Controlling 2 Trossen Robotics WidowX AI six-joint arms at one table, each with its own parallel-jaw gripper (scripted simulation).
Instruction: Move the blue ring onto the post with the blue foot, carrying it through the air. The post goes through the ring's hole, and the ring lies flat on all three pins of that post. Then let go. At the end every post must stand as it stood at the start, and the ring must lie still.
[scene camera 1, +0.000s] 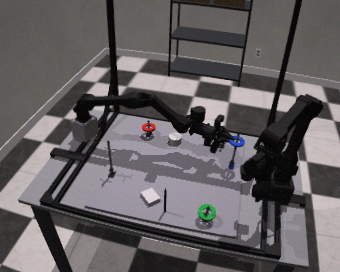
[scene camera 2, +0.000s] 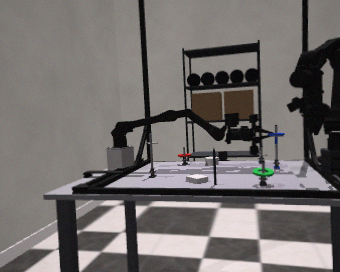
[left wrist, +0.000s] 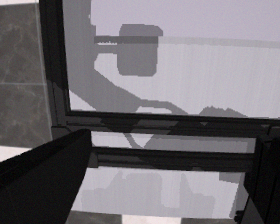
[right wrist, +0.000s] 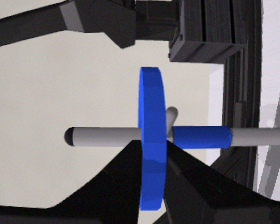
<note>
In view: my left gripper (left wrist: 182, 143), my right gripper (right wrist: 149, 148) and a blue ring (right wrist: 151, 105).
The left wrist view does not show the blue ring: it is out of frame.
</note>
